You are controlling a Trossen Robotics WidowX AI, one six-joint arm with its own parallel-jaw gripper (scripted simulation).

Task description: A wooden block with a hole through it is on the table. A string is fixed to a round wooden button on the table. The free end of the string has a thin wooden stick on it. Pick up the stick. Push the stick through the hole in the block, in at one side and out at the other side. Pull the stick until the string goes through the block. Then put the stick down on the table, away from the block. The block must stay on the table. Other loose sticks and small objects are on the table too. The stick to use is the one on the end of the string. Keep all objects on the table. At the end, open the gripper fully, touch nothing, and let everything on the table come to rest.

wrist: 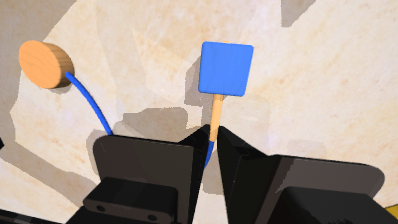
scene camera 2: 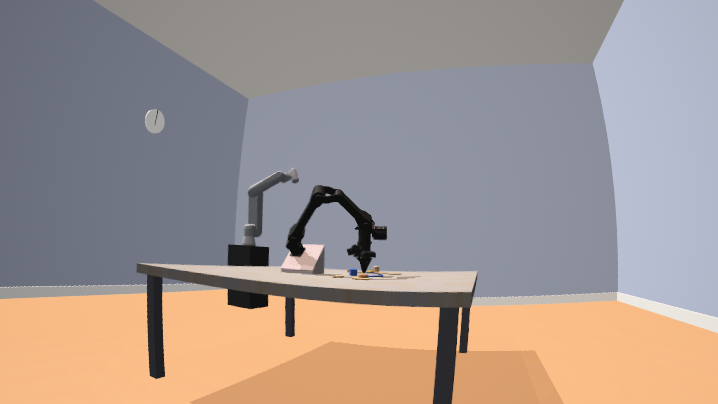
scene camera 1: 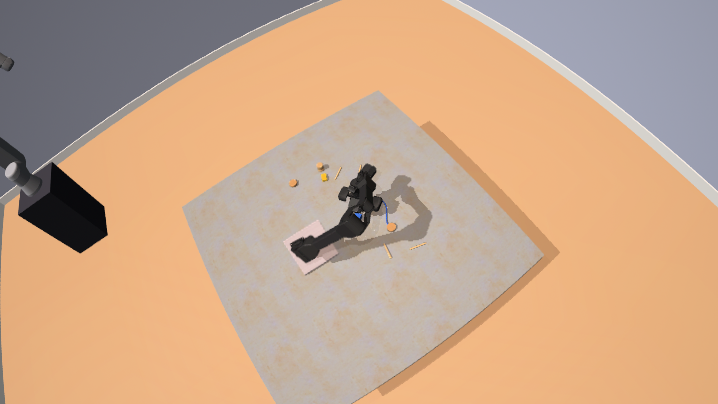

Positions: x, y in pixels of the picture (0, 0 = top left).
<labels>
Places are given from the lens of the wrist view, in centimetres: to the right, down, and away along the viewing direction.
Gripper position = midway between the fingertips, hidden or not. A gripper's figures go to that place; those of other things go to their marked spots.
my gripper point(wrist: 213, 130): 1, 2, 10
blue block point(wrist: 224, 67): 2, -3, 7
round wooden button point(wrist: 45, 64): -13, -4, 10
The marked spots on the round wooden button and the blue block are 15 cm apart.
</labels>
